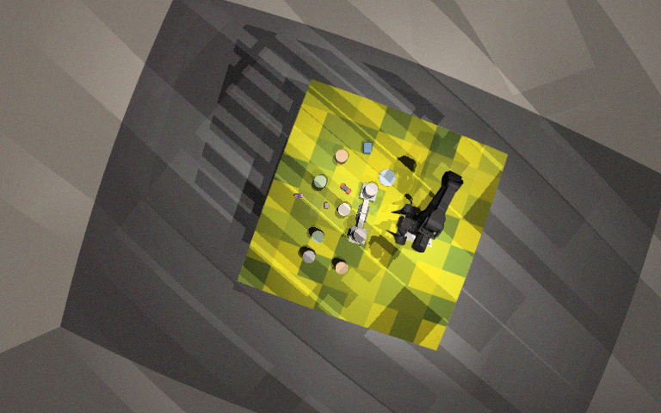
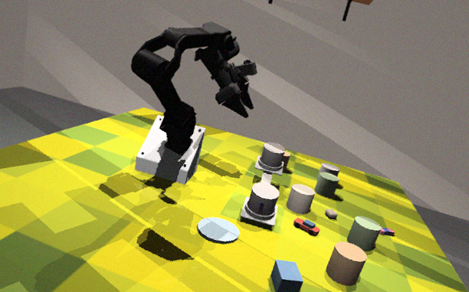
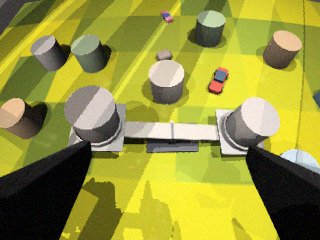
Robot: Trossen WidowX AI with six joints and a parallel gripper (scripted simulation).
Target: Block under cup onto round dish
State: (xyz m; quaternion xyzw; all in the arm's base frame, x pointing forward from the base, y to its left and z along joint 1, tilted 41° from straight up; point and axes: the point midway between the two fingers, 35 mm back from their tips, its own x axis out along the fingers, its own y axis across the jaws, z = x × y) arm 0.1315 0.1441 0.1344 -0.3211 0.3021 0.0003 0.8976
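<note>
The cup lies 190 mm below my gripper tip, 140 mm to the right of it and 130 mm ahead of it. From my gripper tip the other things lie so: small balance: 220 mm below, 100 mm ahead, 20 mm to the left; then block: 200 mm below, 120 mm to the right, 120 mm ahead; then round dish: 240 mm to the right, 240 mm below, 60 mm ahead.
</note>
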